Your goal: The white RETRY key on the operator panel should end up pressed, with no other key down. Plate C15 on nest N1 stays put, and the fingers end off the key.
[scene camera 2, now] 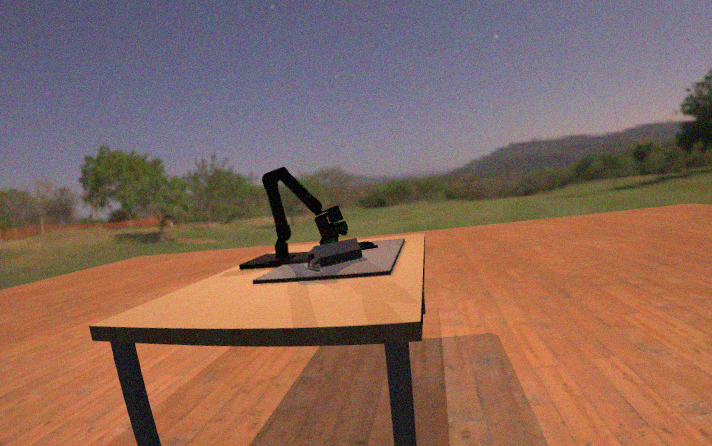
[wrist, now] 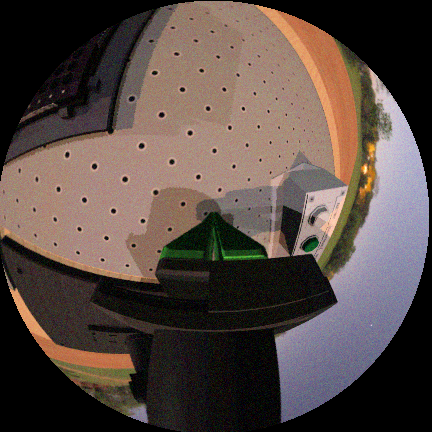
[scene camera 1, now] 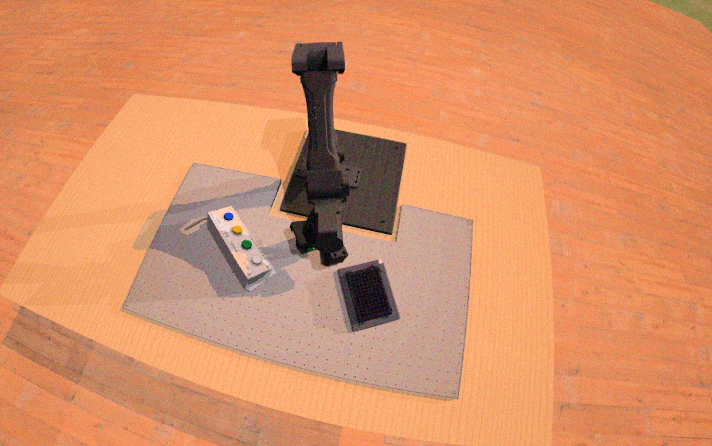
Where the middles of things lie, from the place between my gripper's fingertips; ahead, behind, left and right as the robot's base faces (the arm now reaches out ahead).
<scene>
Now: hand 200 mm to the right of the dark grid tray [scene camera 1: 369,297], 70 mm short of it and 20 mm below it.
</scene>
